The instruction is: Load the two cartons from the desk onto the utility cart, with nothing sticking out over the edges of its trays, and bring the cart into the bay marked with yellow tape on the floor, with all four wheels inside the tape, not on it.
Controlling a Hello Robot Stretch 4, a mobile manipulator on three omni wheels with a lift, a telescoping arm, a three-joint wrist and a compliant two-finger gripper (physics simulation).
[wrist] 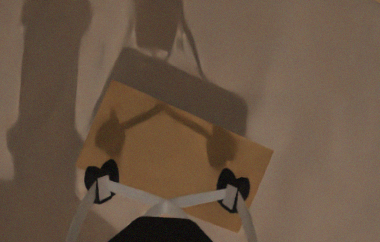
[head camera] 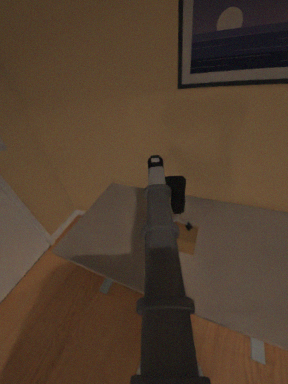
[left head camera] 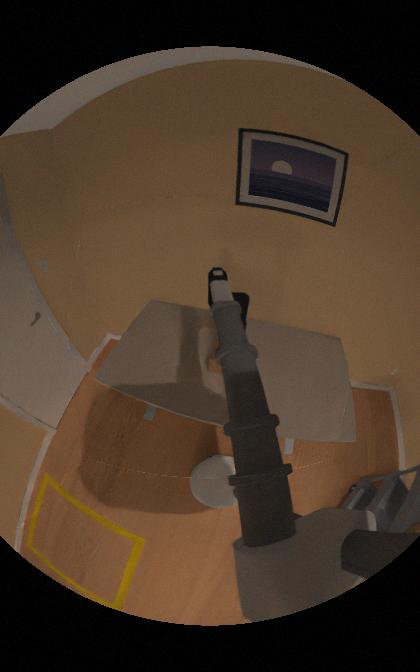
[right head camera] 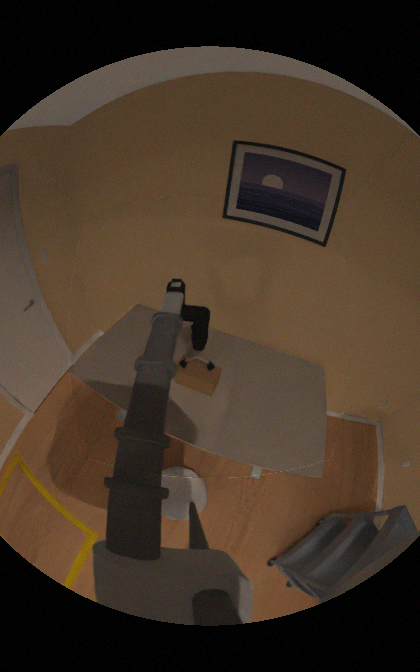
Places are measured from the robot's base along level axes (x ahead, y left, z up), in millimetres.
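Pixels of known places: gripper, between the fingertips: (wrist: pixel 168 179).
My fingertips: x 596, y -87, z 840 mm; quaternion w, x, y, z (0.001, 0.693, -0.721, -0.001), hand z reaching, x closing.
Note:
Behind a point stands the place of what it marks.
One brown carton (head camera: pixel 187 245) @(y -138, x 537, z 777 mm) (right head camera: pixel 199 383) (wrist: pixel 165 150) @(y -82, x 622, z 811 mm) lies on the grey desk (head camera: pixel 230 270) @(y -342, x 433, z 693 mm) (left head camera: pixel 300 380) (right head camera: pixel 270 400) (wrist: pixel 325 165) @(y -371, x 590, z 693 mm); the arm hides most of it in the left head view. A second carton cannot be made out. My gripper (right head camera: pixel 197 364) (wrist: pixel 168 179) @(y -87, x 596, z 840 mm) is open, its fingertips apart above the near part of the carton. The fingers cast shadows on the carton's top. The grey utility cart (right head camera: pixel 312 542) stands on the floor at the lower right, partly cut off. The yellow tape bay (left head camera: pixel 130 570) (right head camera: pixel 80 560) is on the floor at the lower left.
A round pale disc (left head camera: pixel 212 482) (right head camera: pixel 185 492) is at floor level in front of the desk. A wall with a framed picture (left head camera: pixel 292 175) (right head camera: pixel 285 192) rises behind the desk. A white door (left head camera: pixel 30 350) (right head camera: pixel 30 340) is at the left.

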